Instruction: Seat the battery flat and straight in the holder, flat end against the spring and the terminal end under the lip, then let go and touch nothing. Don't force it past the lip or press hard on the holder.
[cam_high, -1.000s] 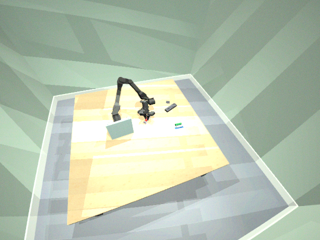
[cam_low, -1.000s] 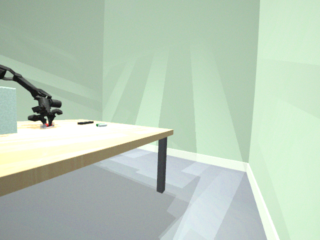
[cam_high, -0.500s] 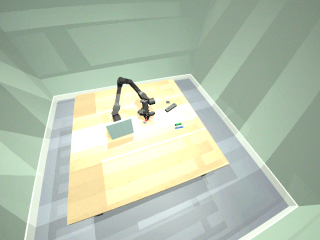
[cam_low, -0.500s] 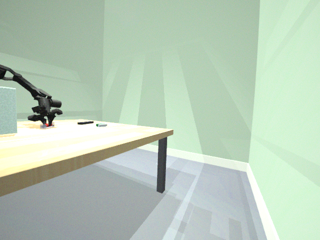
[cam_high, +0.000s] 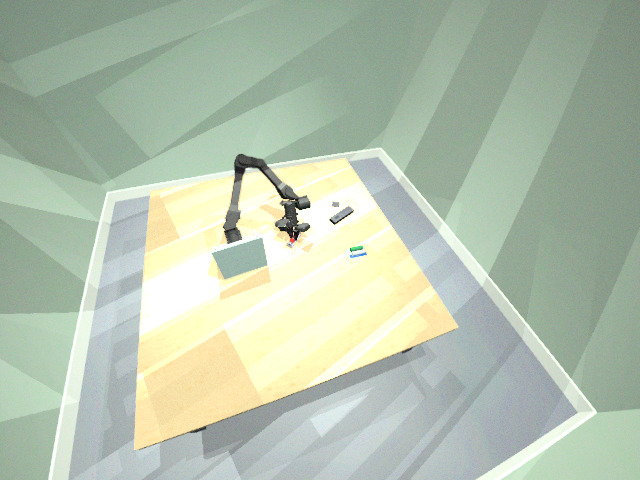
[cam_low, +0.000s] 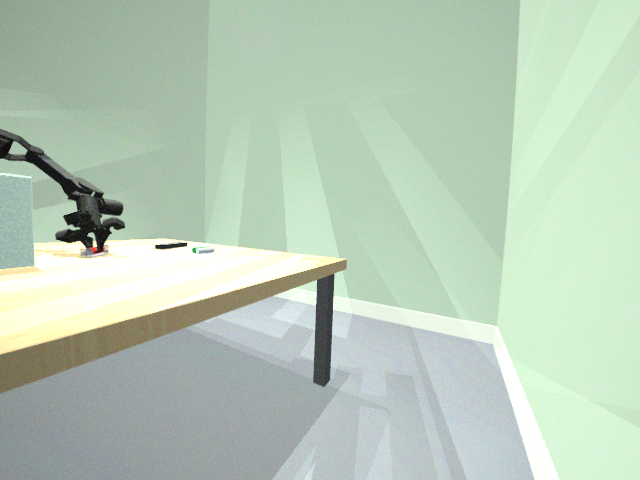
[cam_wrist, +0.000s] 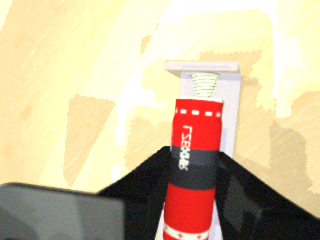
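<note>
The red battery lies 1 cm to the left of my gripper tip and 1 cm above it. From my gripper tip the other things lie so: black bar: 33 cm ahead, 5 cm to the left.
</note>
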